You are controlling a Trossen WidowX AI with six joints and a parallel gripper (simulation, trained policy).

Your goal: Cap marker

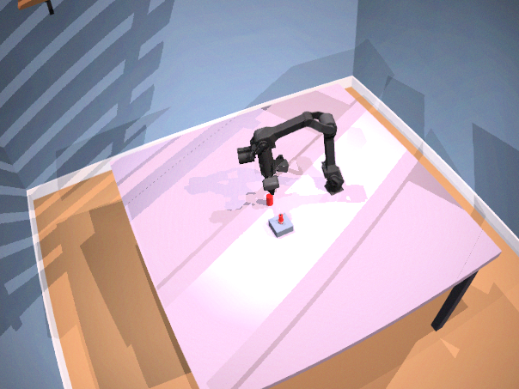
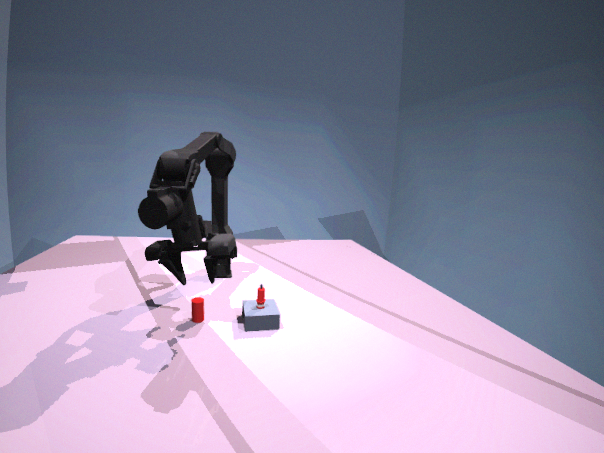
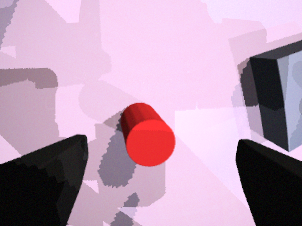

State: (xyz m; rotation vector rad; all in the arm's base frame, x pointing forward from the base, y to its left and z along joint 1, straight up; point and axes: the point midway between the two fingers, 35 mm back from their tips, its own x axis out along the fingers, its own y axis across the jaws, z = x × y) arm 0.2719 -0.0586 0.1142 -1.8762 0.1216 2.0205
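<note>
The red cap lies 60 mm below my gripper tip and 10 mm ahead of it. Round my gripper tip: grey holder block (130 mm to the left, 60 mm below, 30 mm ahead); red marker (130 mm to the left, 30 mm ahead, 10 mm below).
</note>
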